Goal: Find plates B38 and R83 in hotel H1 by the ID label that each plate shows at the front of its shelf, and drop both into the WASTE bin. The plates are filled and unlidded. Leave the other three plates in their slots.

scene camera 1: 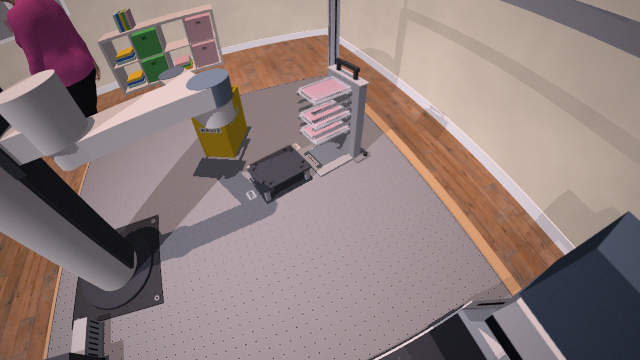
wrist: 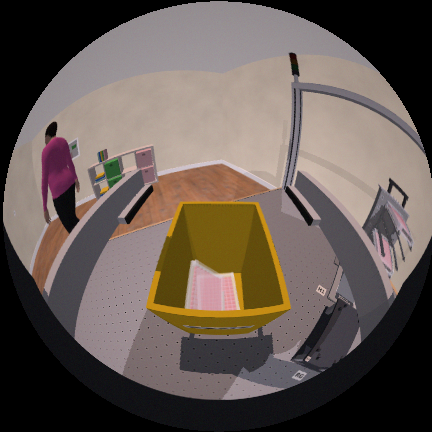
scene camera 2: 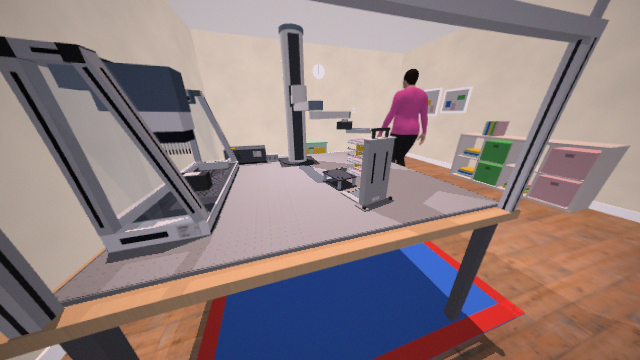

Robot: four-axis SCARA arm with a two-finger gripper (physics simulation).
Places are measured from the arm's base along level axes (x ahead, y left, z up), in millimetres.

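Pixels of known places: gripper, between the fingertips: (wrist: 218, 175) (scene camera 2: 370, 130); arm's base, origin of its link: (scene camera 1: 120, 269) (scene camera 2: 297, 162).
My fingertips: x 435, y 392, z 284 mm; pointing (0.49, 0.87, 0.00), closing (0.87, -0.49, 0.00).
Ahead of a thing's pixels: the offset from my fingertips to its top centre. "*": to the spot under its first point.
The yellow WASTE bin {dy +0, dx +0, dz -72 mm} (scene camera 1: 220, 142) (wrist: 220, 318) stands left of hotel H1 in scene camera 1. In the wrist view, two pink-filled plates {dy +1, dx -22, dz -179 mm} (wrist: 206, 290) lie inside it, overlapping, one tilted; their labels do not show. My gripper (wrist: 218, 175) is open and empty, with its fingers apart above the bin; the arm hides it in scene camera 1. Hotel H1 (scene camera 1: 358, 120) (scene camera 2: 376, 172) (wrist: 376, 209) holds three pink-filled plates: a top plate {dy -224, dx +307, dz -6 mm} (scene camera 1: 325, 90), a middle plate {dy -224, dx +307, dz -90 mm} (scene camera 1: 325, 114) and a lower plate {* dy -261, dx +292, dz -133 mm} (scene camera 1: 325, 131). Their ID labels are not readable.
A low black stand (scene camera 1: 280, 166) (scene camera 2: 340, 175) (wrist: 332, 330) is in front of the hotel. A grey-framed machine {* dy -959, dx +415, dz -247 mm} (scene camera 2: 165, 235) stands at the left in scene camera 2. A person in pink (scene camera 1: 55, 45) (scene camera 2: 410, 112) (wrist: 59, 167) is beyond the table, near a shelf unit.
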